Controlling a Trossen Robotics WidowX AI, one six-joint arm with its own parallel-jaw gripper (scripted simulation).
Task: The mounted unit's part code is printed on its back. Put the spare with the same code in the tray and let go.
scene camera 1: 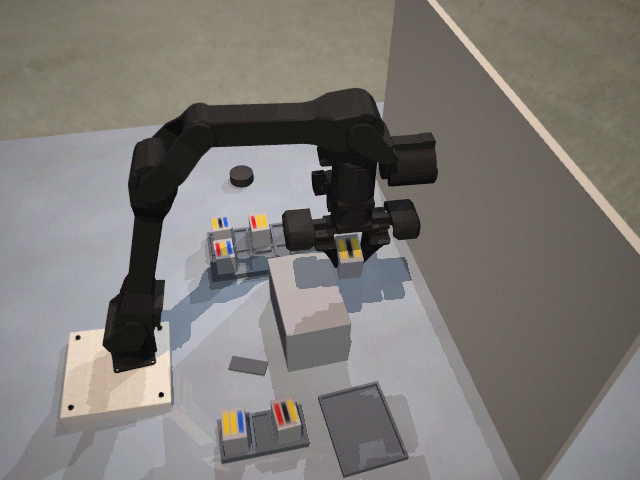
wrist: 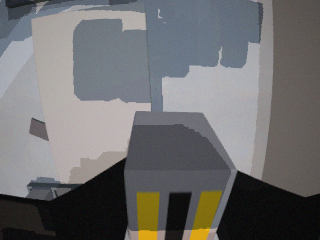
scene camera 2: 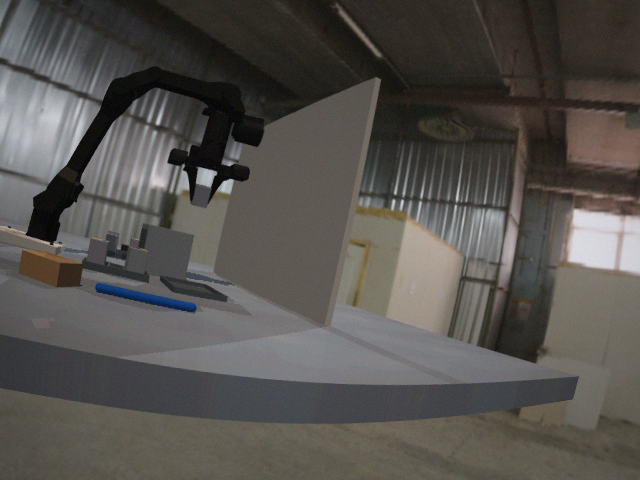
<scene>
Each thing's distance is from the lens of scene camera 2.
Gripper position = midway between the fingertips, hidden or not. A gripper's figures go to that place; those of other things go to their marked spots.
my gripper (scene camera 2: 199, 202): 95 cm
blue rod (scene camera 2: 102, 288): 55 cm
dark tray (scene camera 2: 188, 288): 77 cm
tall grey wall panel (scene camera 2: 285, 237): 90 cm
The marked spots on the dark tray and the tall grey wall panel are 25 cm apart.
</scene>
